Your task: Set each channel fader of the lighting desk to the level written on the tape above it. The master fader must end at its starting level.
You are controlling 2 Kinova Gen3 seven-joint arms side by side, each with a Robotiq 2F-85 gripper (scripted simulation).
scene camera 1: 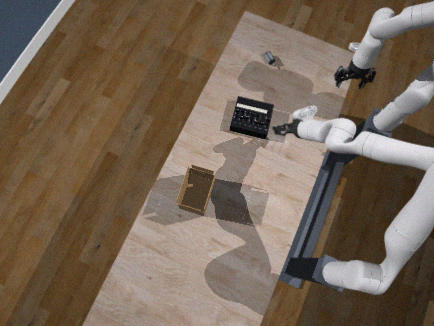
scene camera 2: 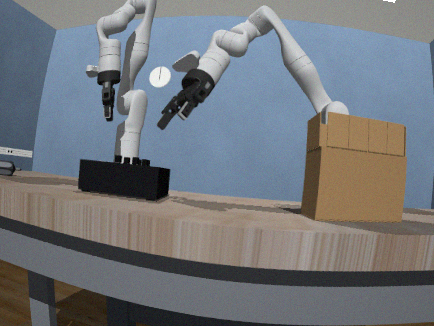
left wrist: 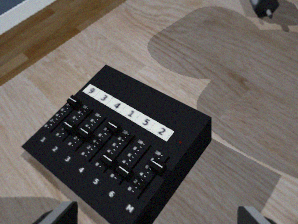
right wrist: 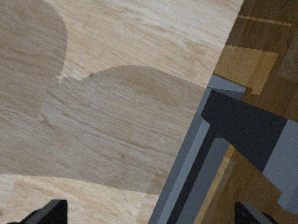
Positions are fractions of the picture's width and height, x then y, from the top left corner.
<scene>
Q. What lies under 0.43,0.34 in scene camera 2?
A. My left gripper.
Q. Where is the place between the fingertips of my right gripper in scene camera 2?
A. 0.25,0.37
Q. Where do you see a cardboard box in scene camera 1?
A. At 0.45,0.59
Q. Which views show the cardboard box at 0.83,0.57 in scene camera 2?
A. Scene camera 1 and scene camera 2 only.
</scene>
